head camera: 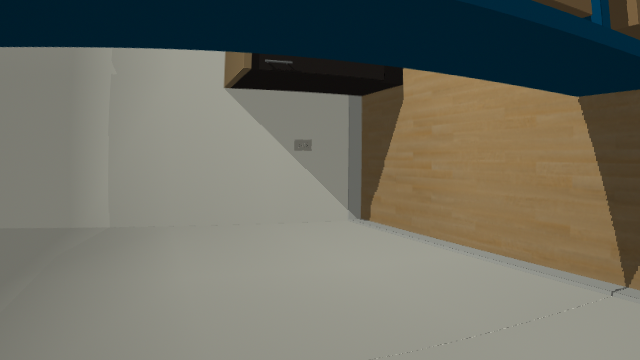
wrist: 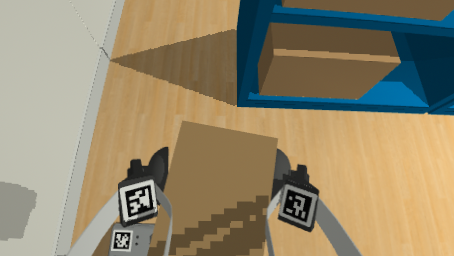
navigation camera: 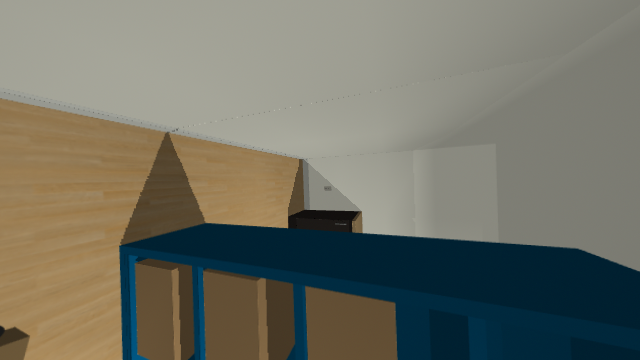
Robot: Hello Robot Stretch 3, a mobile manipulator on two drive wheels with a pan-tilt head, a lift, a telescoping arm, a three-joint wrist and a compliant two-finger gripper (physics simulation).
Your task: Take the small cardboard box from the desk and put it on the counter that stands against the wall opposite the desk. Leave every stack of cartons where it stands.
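Places are measured from the robot's base along level axes (x ahead, y left, z up), in millimetres.
Pixels of known places: gripper, fingertip midpoint: [wrist: 219, 166].
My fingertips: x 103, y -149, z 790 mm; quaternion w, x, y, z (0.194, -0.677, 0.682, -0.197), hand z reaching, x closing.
Observation:
Behind a point stands the place of what it marks.
My gripper [wrist: 219, 166] {x 103, y -149, z 790 mm} is shut on the small cardboard box [wrist: 222, 150] {x 104, y -150, z 831 mm} [navigation camera: 14, 341] {x 113, y -123, z 831 mm} in the wrist view, with one dark fingertip against each side. The box is plain brown, lies lengthwise between the fingers, and is held above the wood floor. Its near end is cut off by the frame. In the navigation view a corner of it shows at the lower left edge. The desk does not show. A dark-fronted cabinet [navigation camera: 322, 224] {x 2118, y -492, z 506 mm} [head camera: 320, 75] with a light wood side stands far off by the wall; I cannot tell whether it is the counter.
A blue shelf unit [navigation camera: 350, 250] {x 759, y -235, z 1105 mm} [head camera: 300, 30] {x 802, y -235, z 1059 mm} [wrist: 243, 65] {x 587, y -236, z 250 mm} with cartons [navigation camera: 232, 315] [wrist: 330, 75] in its compartments stands between the camera and the cabinet. A pale wall [navigation camera: 250, 60] {x 440, y 387, z 910 mm} [wrist: 40, 100] {x 385, y 386, z 320 mm} runs along the wood floor [head camera: 490, 165] {x 1458, y 12, z 0 mm}. A socket [head camera: 302, 145] {x 2700, y -86, z 407 mm} is on the far wall.

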